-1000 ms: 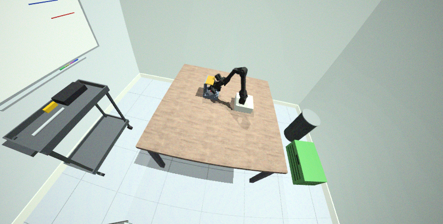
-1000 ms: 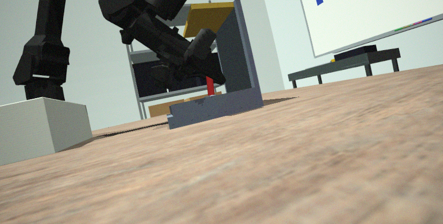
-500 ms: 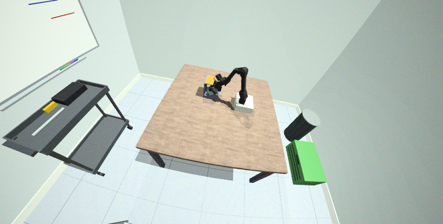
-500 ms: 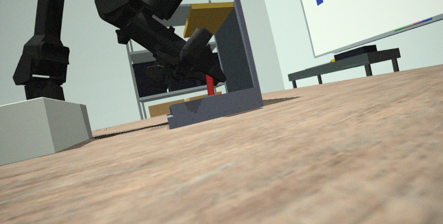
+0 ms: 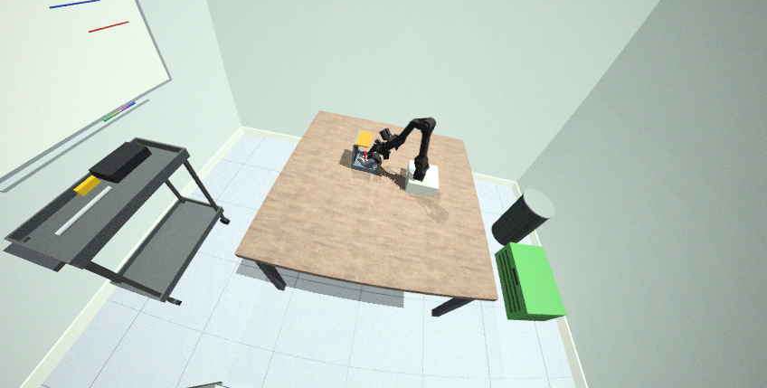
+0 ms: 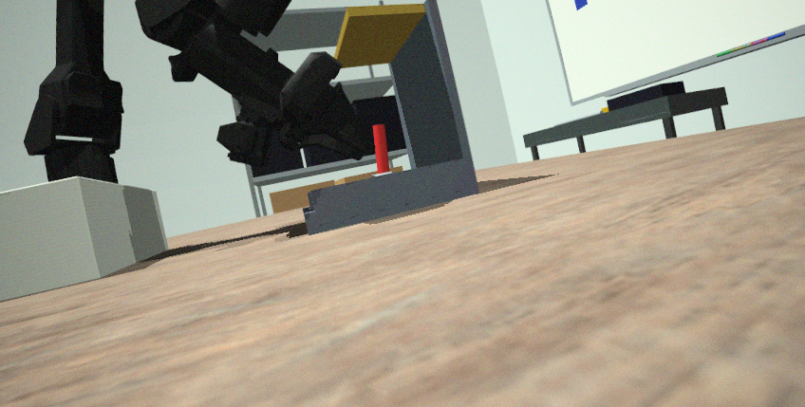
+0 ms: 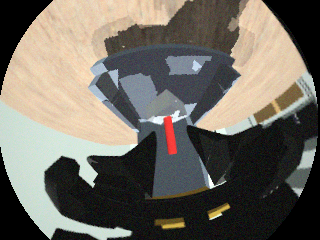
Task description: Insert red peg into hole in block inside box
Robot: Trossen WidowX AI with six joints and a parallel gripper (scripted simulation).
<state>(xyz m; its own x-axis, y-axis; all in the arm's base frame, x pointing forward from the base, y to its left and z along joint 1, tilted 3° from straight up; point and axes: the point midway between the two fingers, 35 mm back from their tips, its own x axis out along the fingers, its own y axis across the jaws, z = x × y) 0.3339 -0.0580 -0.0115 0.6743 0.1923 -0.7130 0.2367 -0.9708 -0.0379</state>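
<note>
My gripper tip is 2 cm short of the red peg and 1 cm above it. Also, from my gripper tip: yellow roof 4 cm ahead, 1 cm to the left, 14 cm above.
</note>
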